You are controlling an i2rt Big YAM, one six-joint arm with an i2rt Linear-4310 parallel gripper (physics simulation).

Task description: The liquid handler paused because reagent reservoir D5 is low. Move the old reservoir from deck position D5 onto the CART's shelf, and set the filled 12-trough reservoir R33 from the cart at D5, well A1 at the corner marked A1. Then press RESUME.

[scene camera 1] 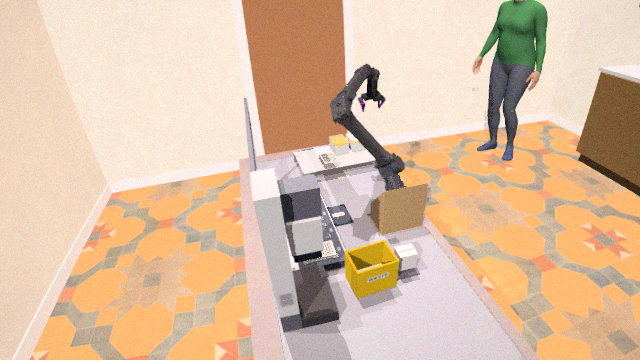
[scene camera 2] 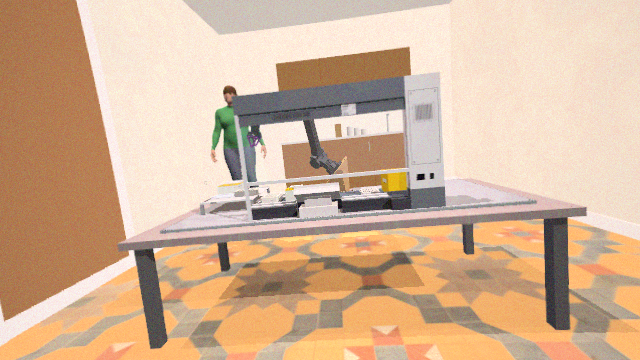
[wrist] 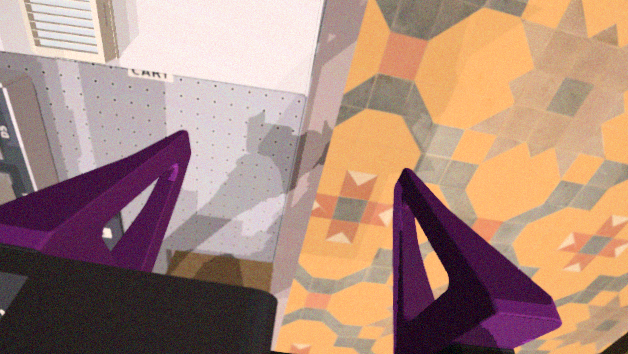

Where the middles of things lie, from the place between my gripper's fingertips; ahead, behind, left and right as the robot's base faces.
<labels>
Right now my hand is 29 cm above the cart shelf (scene camera 1: 308, 160), 22 cm short of it and 4 cm to the left of it. From my hand the other things lie so: pale ribbed reservoir (wrist: 93, 38): 27 cm below, 26 cm ahead, 4 cm to the left.
</labels>
